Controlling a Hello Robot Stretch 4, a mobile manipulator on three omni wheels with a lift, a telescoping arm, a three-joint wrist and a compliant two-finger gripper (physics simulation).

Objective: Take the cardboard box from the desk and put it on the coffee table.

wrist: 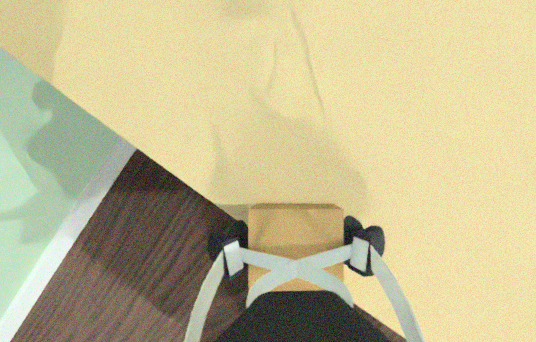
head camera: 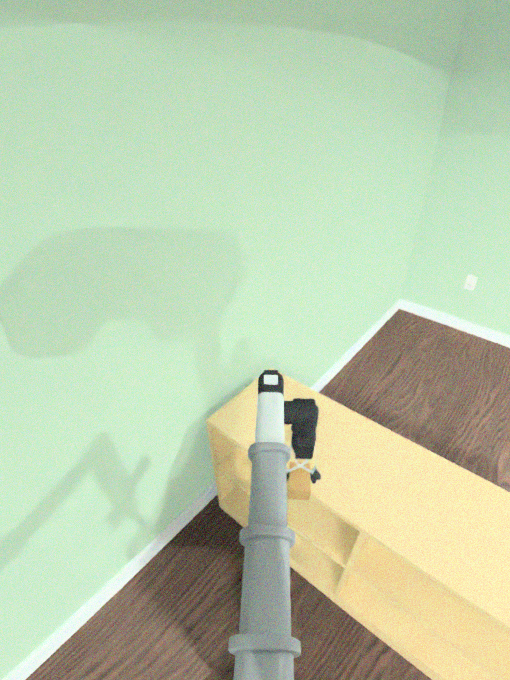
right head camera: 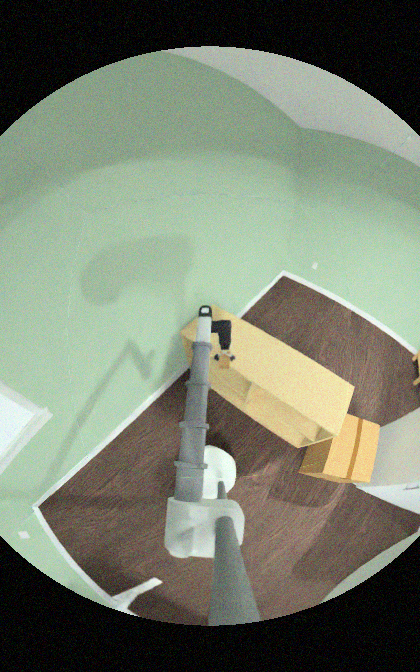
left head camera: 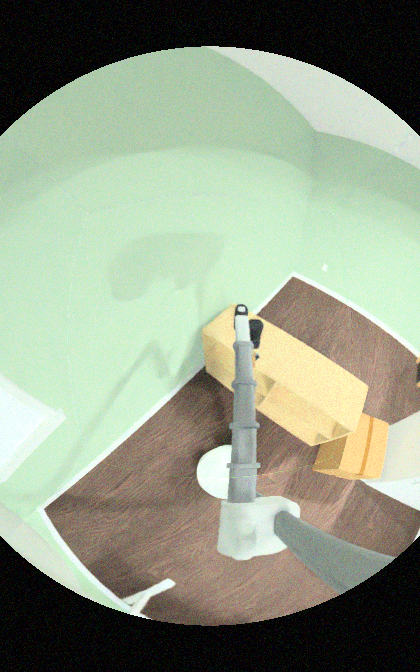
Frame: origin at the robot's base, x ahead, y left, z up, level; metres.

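Seen in the pictures: gripper, fingertip midpoint: [wrist: 295,237] [head camera: 298,479] [right head camera: 224,359]; robot's base at its link origin: [right head camera: 207,471].
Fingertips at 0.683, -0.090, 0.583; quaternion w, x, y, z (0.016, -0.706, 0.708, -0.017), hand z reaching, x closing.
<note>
Pixels of each thing's top centre, then the offset from my fingertips to it, as dx, dy, dz. Level surfaces: height alone.
- small cardboard box at its top centre: [wrist: 296,280] [head camera: 299,475] [right head camera: 224,357] -0.018, +0.001, +0.050
- long light-wood coffee table at its surface level: dz +0.000
- large taped cardboard carton at its top centre: [right head camera: 355,447] -0.627, -0.951, -0.204
The small cardboard box [head camera: 299,488] [right head camera: 224,363] [wrist: 295,225] is held between the two fingers of my gripper [head camera: 300,474] [right head camera: 224,357] [wrist: 295,237], which is shut on its sides. The long light-wood coffee table [head camera: 395,477] [left head camera: 310,370] [right head camera: 295,365] [wrist: 425,125] has open shelves in its side. The box is over the table's long shelf-side edge, near the end by the wall. In the wrist view, shadows fall on the table top beyond the box. Whether the box touches the top cannot be told. In the left head view the arm hides most of the box. I cannot make out the desk.
A green wall [head camera: 137,137] runs close to the table's near-wall end. A large taped cardboard carton [left head camera: 375,445] [right head camera: 367,450] stands at the table's other end. A white round object [left head camera: 212,471] [right head camera: 220,470] is low beside my arm. Dark wood floor surrounds the table.
</note>
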